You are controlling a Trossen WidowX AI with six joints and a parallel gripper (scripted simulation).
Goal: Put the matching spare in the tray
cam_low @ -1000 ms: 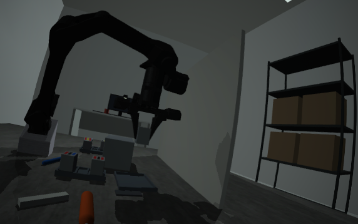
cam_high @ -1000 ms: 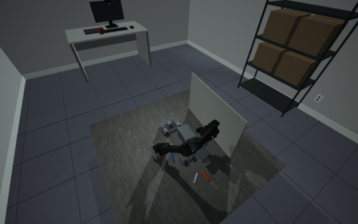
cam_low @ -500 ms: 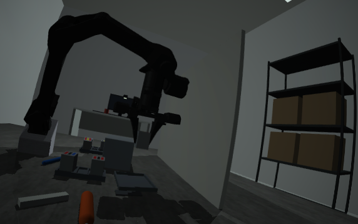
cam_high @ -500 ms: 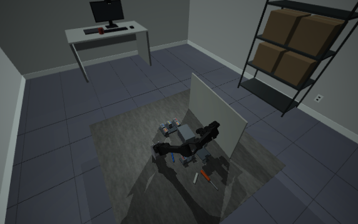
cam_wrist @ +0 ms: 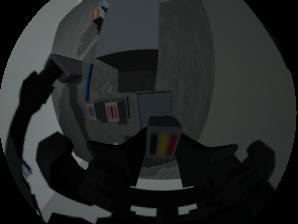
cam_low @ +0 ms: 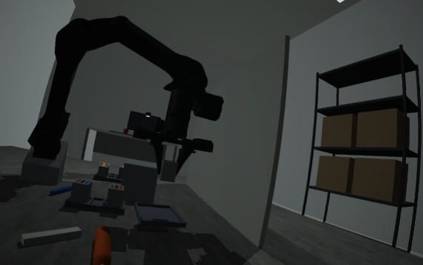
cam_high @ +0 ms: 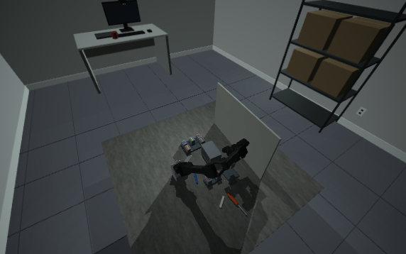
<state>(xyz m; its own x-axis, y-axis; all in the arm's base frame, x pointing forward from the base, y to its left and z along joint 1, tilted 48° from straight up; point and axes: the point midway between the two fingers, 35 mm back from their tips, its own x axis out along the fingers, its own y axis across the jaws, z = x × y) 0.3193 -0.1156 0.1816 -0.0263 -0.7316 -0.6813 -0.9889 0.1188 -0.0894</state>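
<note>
My gripper tip is now 9 cm above the flat dark tray and 1 cm past it. Round my gripper tip: grey bar (20 cm behind, 14 cm to the right, 9 cm below); grey spare (2 cm above); mounted unit (21 cm to the left, 5 cm below, 2 cm behind).
</note>
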